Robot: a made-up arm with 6 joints.
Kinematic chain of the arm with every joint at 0, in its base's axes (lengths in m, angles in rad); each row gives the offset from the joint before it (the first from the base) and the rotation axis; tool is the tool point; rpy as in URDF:
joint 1: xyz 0 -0.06 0.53 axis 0.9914 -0.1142 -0.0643
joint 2: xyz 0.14 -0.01 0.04 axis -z
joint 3: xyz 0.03 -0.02 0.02 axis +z
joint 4: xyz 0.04 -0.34 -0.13 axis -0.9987 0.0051 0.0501
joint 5: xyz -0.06 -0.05 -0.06 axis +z
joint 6: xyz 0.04 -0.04 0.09 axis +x
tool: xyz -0.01 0.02 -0.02 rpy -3.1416 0 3.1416
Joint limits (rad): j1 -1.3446..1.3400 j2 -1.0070..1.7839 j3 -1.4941..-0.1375 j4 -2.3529..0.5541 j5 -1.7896..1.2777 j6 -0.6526..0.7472
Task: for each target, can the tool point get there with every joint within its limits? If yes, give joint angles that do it. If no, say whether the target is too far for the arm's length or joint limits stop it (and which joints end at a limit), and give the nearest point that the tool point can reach.
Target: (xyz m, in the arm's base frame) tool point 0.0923 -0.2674 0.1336
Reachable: yes | joints 1.0102 -0.0375 -0.2413 0.1962 -0.2393 -0.4499
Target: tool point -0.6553 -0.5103 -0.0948
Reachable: no: too far | nearest point -0.1911 -0.2546 0.2675 | short by 0.642 m
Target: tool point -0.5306 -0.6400 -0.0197
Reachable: no: too far | nearest point -0.1569 -0.3231 0.2840 | short by 0.576 m
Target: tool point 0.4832 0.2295 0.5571
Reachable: no: joint limits stop it (at a limit: joint 2, joint 3, joint 5, joint 6) | nearest point 0.2397 0.2600 0.5733 | short by 0.246 m
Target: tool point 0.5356 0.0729 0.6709
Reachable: no: joint limits stop it (at a limit: joint 1, joint 2, joint 3, joint 4, joint 6) | nearest point 0.5024 -0.1345 0.6902 | short by 0.211 m
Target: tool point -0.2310 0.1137 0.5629
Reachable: yes | joints 0.5935 1.0592 -0.9357 0.1501 -1.1807 -0.2752
